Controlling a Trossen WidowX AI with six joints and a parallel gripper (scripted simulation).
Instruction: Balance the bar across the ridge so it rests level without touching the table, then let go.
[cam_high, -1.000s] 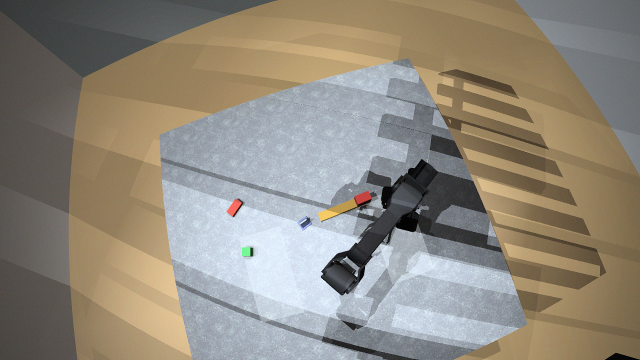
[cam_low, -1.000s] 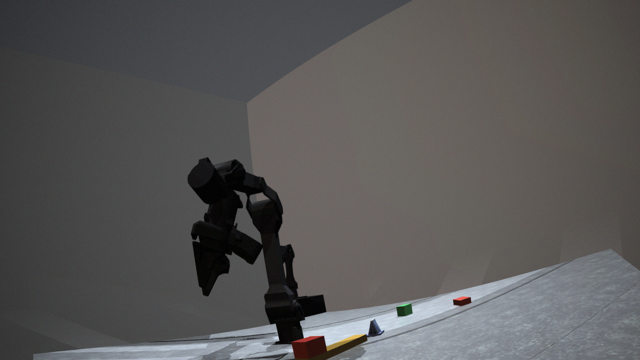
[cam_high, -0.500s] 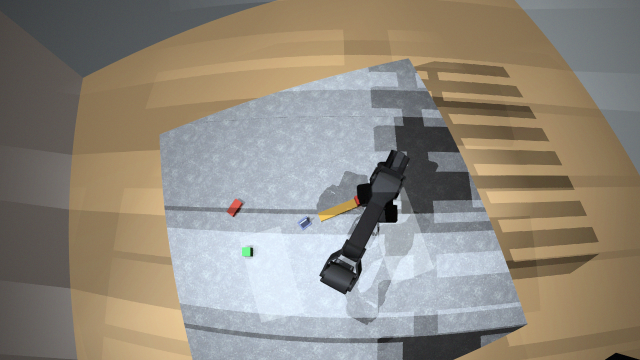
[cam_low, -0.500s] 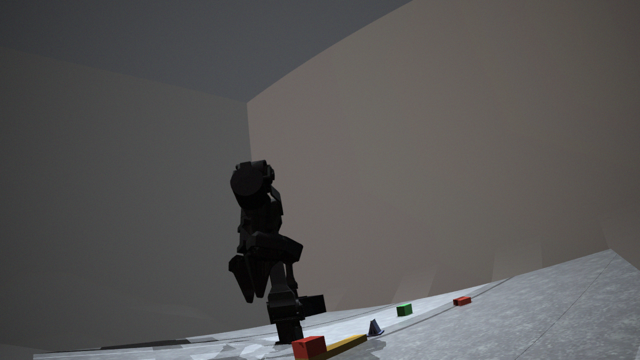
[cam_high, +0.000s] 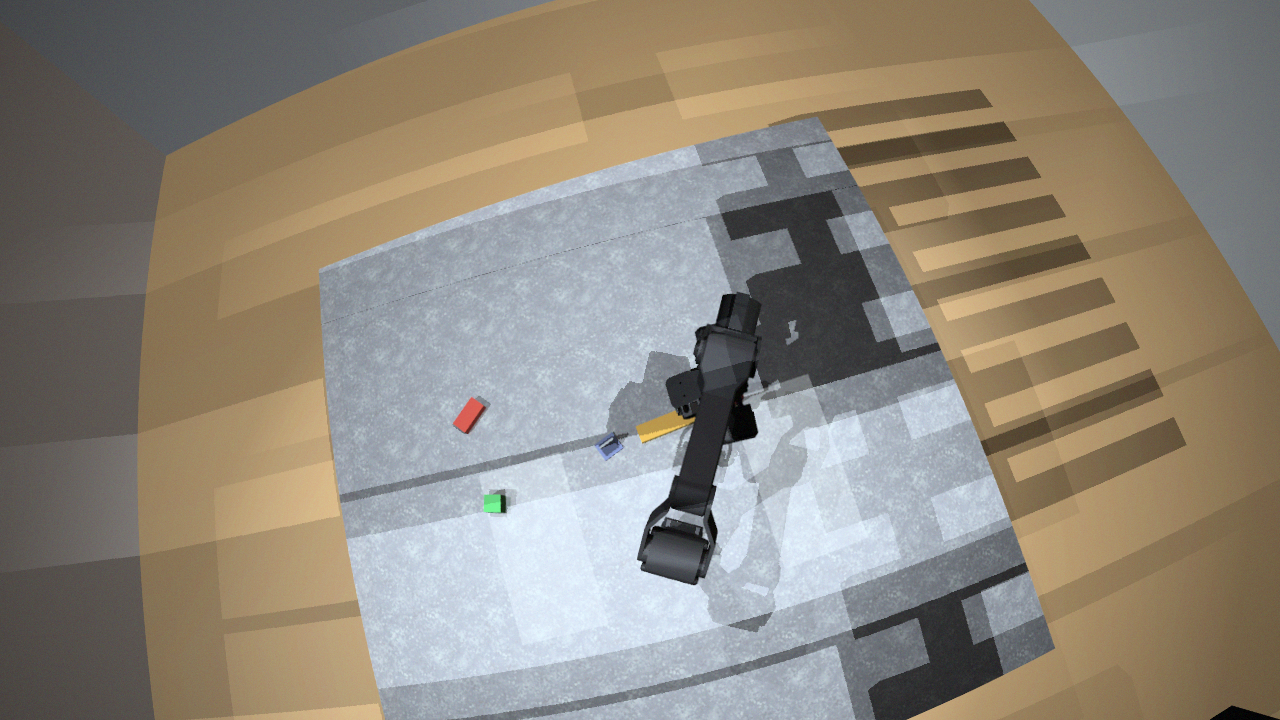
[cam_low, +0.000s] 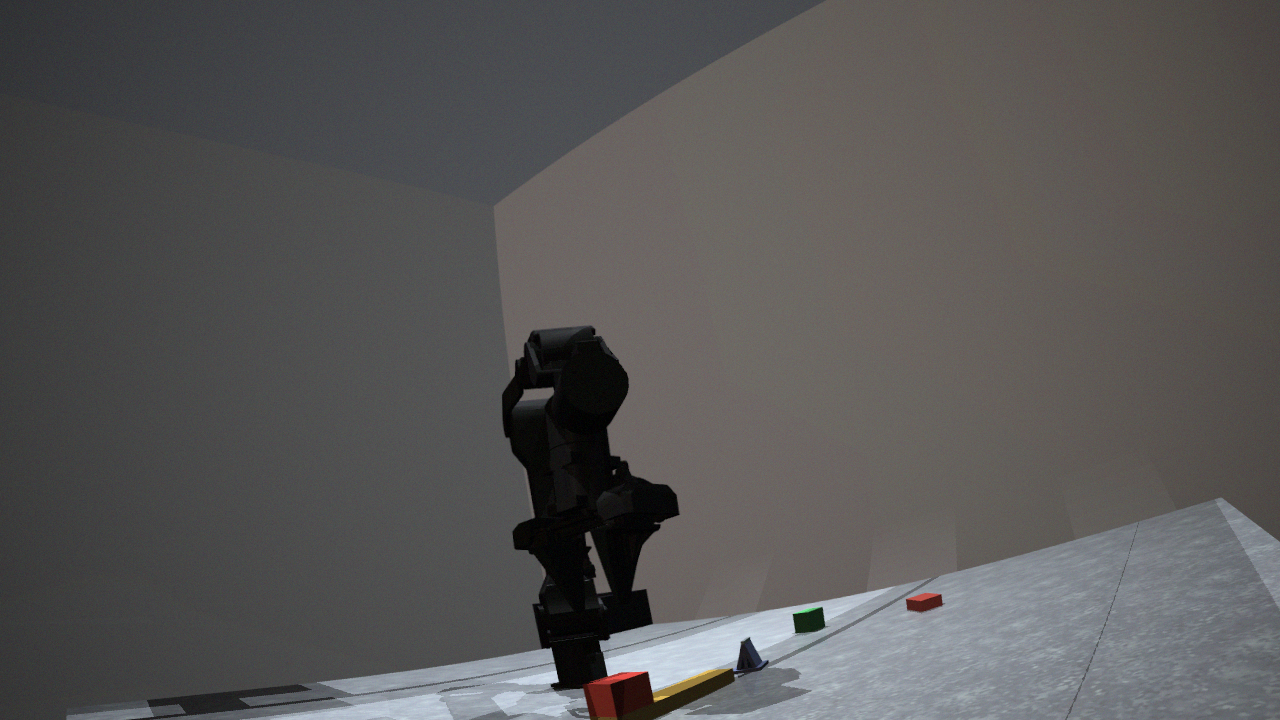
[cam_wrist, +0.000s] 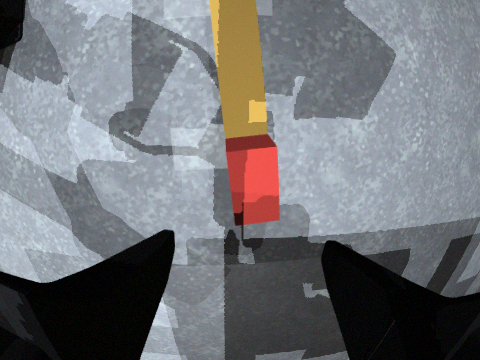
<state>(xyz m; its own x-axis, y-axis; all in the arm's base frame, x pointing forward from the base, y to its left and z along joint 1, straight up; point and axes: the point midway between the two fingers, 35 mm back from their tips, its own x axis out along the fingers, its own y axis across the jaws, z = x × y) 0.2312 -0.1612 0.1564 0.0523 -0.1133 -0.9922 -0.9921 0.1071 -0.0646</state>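
Right now the dark blue ridge is 23 cm to the left of my gripper tip, 10 cm below it and 1 cm behind it. The rest, counted from my gripper tip: red block 48 cm to the left, 13 cm ahead, 11 cm below; green cube 47 cm to the left, 11 cm below, 5 cm behind.
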